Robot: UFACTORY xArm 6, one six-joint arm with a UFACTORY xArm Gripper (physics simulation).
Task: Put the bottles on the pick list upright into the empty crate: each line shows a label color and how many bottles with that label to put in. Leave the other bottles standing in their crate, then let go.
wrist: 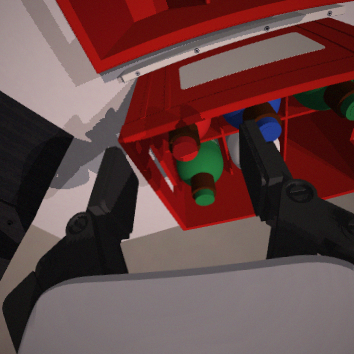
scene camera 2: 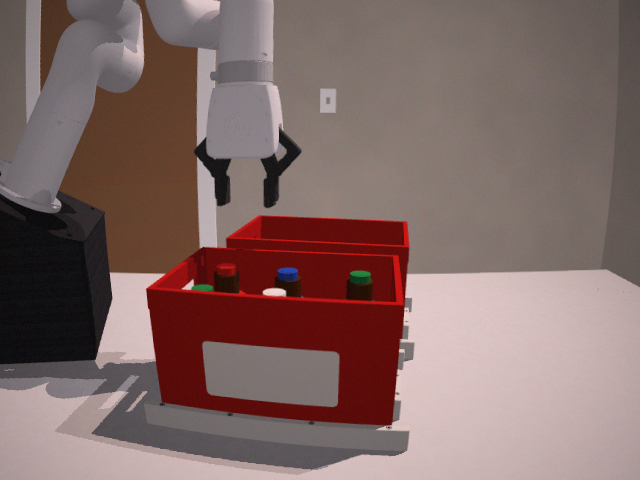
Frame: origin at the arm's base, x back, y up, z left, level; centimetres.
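Seen in the pictures: gripper, fingertip midpoint: (wrist: 182, 152) (scene camera 2: 246, 205); arm's base at its link origin: (scene camera 2: 27, 197).
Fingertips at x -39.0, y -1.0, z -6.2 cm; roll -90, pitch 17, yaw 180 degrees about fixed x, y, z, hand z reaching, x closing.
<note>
Offsets run from my fingertips to a thing's top centre. "*": to the spot under its first point.
My gripper (scene camera 2: 246, 200) (wrist: 182, 152) is open and empty, pointing down above the left part of the crates. The near red crate {dy -5.8, dx -5.5, dz -11.8 cm} (scene camera 2: 178, 351) (wrist: 150, 115) holds upright bottles: a red-capped one {dy -7.1, dx +2.4, dz -5.6 cm} (scene camera 2: 226, 283) (wrist: 185, 149), a blue one {dy -7.1, dx -5.9, dz -7.6 cm} (scene camera 2: 287, 285) (wrist: 270, 129), a green one at right (scene camera 2: 359, 290) (wrist: 310, 99), a green one at left (scene camera 2: 202, 288) (wrist: 202, 170) and a white one {dy -7.1, dx -4.4, dz -15.7 cm} (scene camera 2: 274, 293) (wrist: 234, 150). In the wrist view the right finger partly covers the white bottle. The other red crate {dy -5.8, dx -11.6, dz +11.3 cm} (scene camera 2: 336, 230) (wrist: 92, 42) stands behind; its floor is mostly hidden. The pick list does not show.
The dark robot base block (scene camera 2: 51, 289) (wrist: 25, 165) stands at the left. Pale rails (scene camera 2: 279, 434) (wrist: 230, 42) run along the crates' feet. Both crates have raised walls, and red dividers {* dy -14.0, dx -9.4, dz -14.7 cm} (wrist: 285, 130) separate compartments in the near one.
</note>
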